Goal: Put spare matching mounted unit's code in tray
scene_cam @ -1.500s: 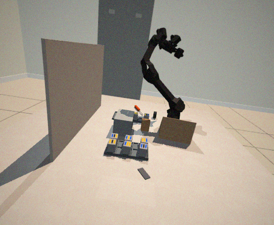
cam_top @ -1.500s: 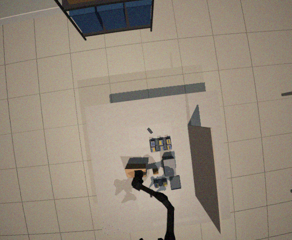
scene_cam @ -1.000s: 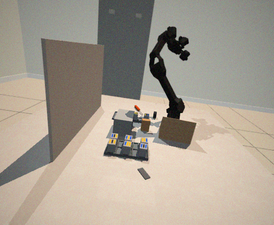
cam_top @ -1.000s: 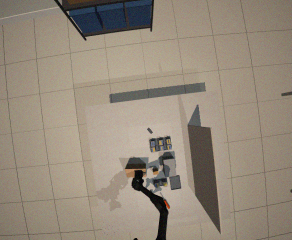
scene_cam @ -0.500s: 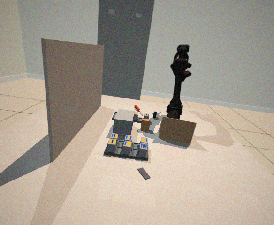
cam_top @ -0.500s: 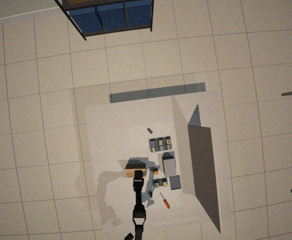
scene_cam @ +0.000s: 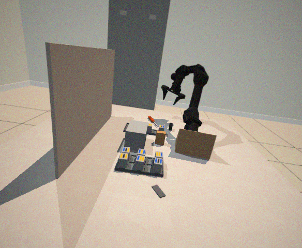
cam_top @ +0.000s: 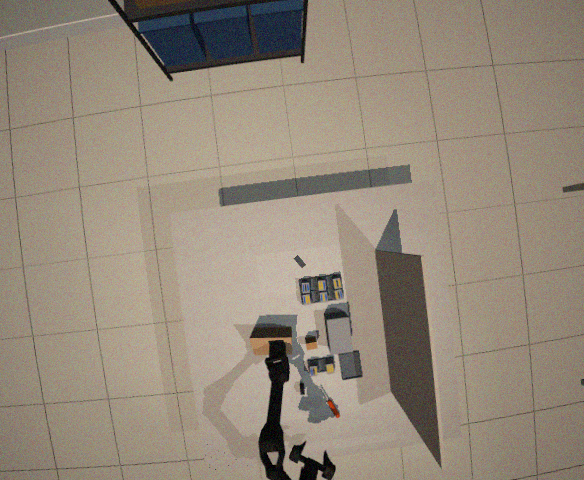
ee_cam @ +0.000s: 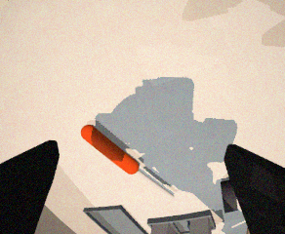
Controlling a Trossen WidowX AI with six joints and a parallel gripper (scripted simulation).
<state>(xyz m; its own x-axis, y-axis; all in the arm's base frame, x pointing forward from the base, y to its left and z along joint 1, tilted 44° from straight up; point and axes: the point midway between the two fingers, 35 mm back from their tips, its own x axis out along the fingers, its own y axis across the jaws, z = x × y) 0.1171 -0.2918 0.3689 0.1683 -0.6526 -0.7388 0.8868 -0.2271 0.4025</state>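
Right now the grey spare block is 690 mm to the left of my gripper tip, 100 mm below it and 30 mm ahead of it. Round my gripper tip: mounted unit 480 mm to the left, 160 mm ahead, 90 mm below; then small orange box 430 mm to the left, 100 mm below, 30 mm ahead; then grey rimmed tray 280 mm to the left, 210 mm ahead, 130 mm below.
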